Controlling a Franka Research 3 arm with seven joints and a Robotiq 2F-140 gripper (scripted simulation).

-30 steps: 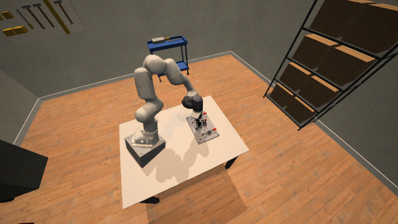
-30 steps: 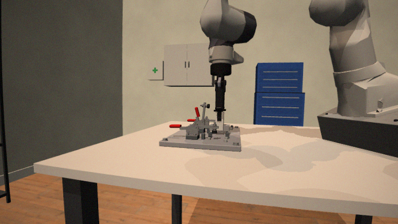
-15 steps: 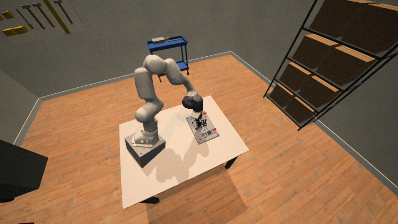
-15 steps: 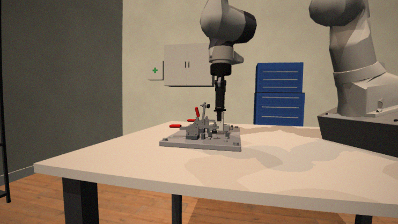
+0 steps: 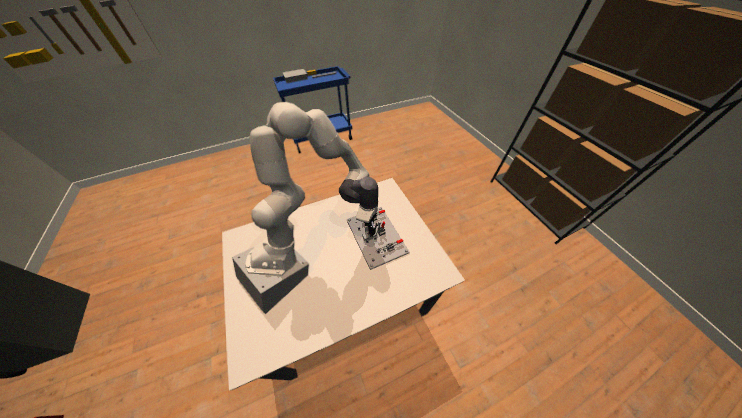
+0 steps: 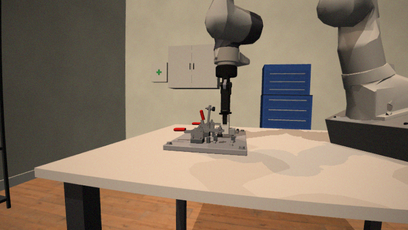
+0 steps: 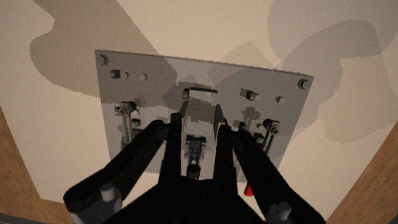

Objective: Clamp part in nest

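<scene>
The grey block part is 3 cm below my hand. The rest, counted from my hand: grey fixture plate: 4 cm ahead, 1 cm to the left, 6 cm below.
</scene>
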